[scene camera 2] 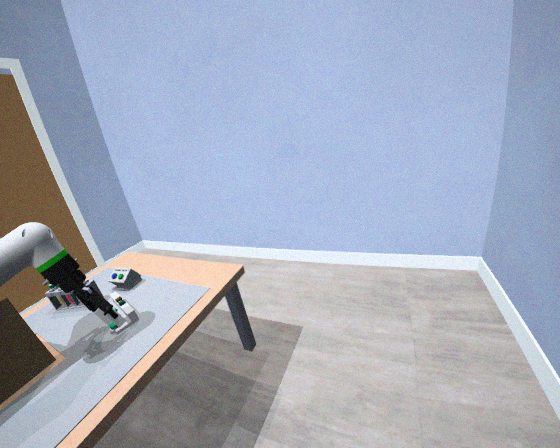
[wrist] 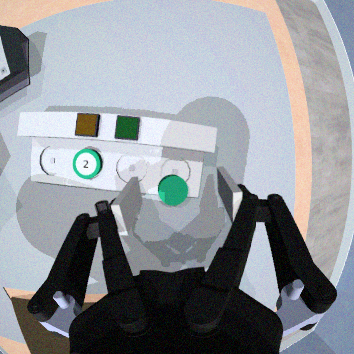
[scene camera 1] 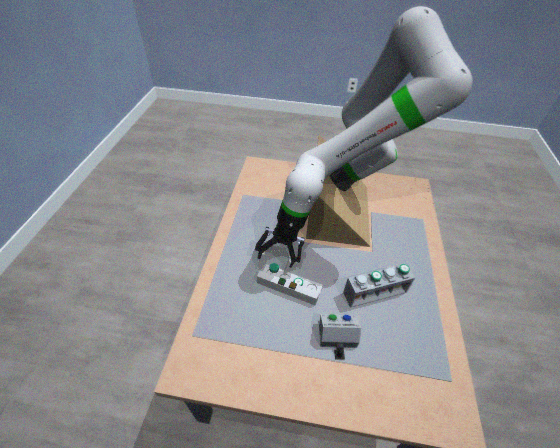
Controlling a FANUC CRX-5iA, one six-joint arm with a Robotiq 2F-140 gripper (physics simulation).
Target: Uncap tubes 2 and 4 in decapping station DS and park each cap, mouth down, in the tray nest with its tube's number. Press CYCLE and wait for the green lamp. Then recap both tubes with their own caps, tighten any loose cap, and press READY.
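Places are measured from the arm's base along level axes (x ahead, y left, z up), in centimetres.
Pixels of known places: gripper, fingertip midpoint: [scene camera 2: 116,323] [wrist: 177,183] [scene camera 1: 272,268]; arm's base, origin of the base link: [scene camera 1: 337,174].
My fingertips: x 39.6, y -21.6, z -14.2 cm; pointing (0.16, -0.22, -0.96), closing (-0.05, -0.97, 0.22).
Ahead of a thing's pixels: the offset from my fingertips to its top centre. "spot": to the spot under its first point.
A long white block {dx +4.7, dy +7.0, dz +3.1 cm} [scene camera 1: 302,295] [wrist: 120,185] has four round seats and two square lamps, amber {dx +7.9, dy +8.2, dz +3.1 cm} [wrist: 87,124] and green {dx +6.8, dy +4.3, dz +3.1 cm} [wrist: 127,127], both dark. A green-rimmed cap marked 2 {dx +4.2, dy +10.0, dz -0.2 cm} [wrist: 86,163] sits in its second seat from the left in the wrist view. A plain green cap-like disc {dx -0.6, dy +0.7, dz +0.3 cm} [scene camera 1: 274,268] [scene camera 2: 113,326] [wrist: 173,190] shows at the fourth seat, offset from its ring in the wrist view; no number is visible on it. My gripper [scene camera 1: 276,260] [wrist: 177,183] is open above that end, with its fingers on either side of the disc and gaps on both sides.
A grey rack {spot: dx +9.4, dy +27.7, dz +2.4 cm} [scene camera 1: 350,296] with white and green-rimmed tops stands at the right in scene camera 1. A grey button box {dx +21.0, dy +23.9, dz +6.2 cm} [scene camera 1: 340,335] [scene camera 2: 131,280] has a green button {dx +19.0, dy +21.5, dz +5.3 cm} [scene camera 1: 332,317] and a blue button {dx +18.5, dy +26.0, dz +5.3 cm} [scene camera 1: 347,318]. A wedge-like brown base [scene camera 1: 340,220] stands behind.
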